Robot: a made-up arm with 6 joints.
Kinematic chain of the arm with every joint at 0, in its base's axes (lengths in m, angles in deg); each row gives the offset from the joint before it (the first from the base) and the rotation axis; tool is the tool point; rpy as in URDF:
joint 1: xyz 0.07 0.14 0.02 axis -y
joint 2: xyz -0.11 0.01 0 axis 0.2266 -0.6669 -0.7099
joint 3: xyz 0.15 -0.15 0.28 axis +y
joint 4: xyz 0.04 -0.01 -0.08 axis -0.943 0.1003 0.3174
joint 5: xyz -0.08 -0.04 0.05 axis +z
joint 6: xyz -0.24 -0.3 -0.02 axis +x
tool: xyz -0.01 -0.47 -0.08 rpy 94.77 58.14 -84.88
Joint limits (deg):
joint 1: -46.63..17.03
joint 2: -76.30..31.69
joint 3: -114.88..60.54
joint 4: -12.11..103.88
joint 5: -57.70..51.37
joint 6: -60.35..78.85
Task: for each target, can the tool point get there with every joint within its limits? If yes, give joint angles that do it. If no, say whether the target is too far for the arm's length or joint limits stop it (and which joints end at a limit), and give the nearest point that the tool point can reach.
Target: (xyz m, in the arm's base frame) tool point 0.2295 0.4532 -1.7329
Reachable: no: too far | nearest point 0.2320 0.2727 -0.9501 | short by 0.803 m
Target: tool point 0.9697 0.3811 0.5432
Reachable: yes | joints -2.42 -60.95 32.46 76.49 -25.80 -1.42
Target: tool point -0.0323 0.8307 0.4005
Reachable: no: joint limits stop it (at a limit: joint 2, joint 4, joint 5, joint 6) | nearest point -0.0470 0.8969 0.4553 | short by 0.087 m
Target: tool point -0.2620 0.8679 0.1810
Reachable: no: joint limits stop it (at a limit: joint 2, joint 3, joint 4, joint 6) | nearest point -0.3020 0.6258 0.2004 | short by 0.246 m
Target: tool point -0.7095 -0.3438 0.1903
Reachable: yes | joints -1.95 22.59 -92.42 78.78 2.93 29.09
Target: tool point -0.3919 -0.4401 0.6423
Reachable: yes | joints 7.49 -17.75 -37.90 65.99 -27.02 -9.09
